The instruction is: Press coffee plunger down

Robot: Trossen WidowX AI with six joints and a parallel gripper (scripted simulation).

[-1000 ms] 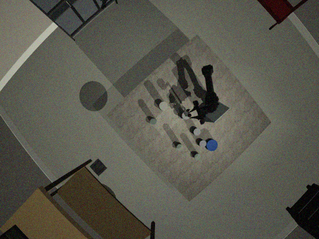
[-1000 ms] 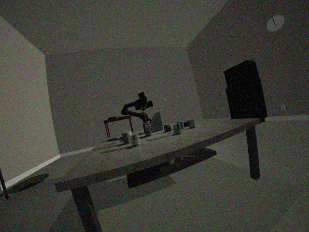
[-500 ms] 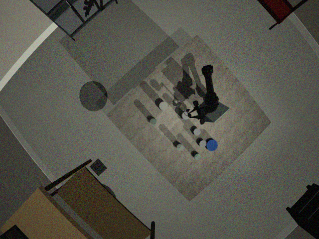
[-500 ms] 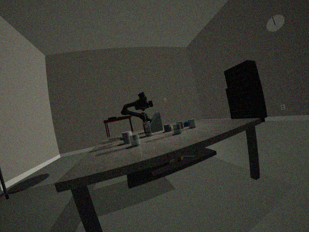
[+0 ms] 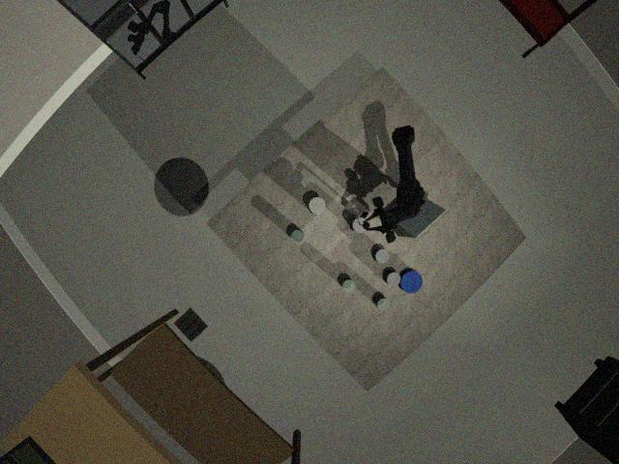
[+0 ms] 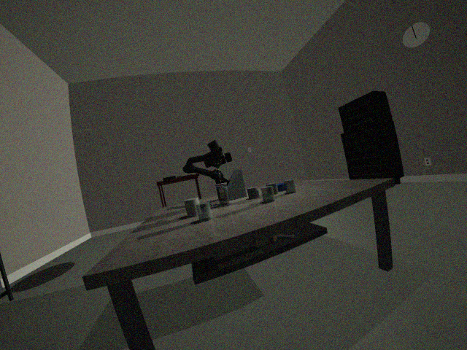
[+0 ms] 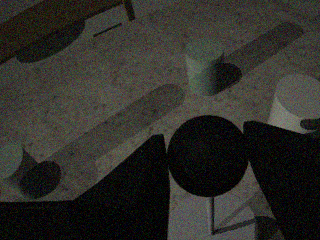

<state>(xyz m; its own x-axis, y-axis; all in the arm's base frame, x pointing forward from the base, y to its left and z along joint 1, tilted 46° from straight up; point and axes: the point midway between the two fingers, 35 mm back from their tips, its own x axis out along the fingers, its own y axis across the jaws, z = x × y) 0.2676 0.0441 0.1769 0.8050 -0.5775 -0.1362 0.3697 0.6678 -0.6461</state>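
Now: gripper tip 13 cm above the coffee press and 3 cm past it. Round my gripper tip: blue disc 42 cm to the left, 24 cm below, 4 cm behind.
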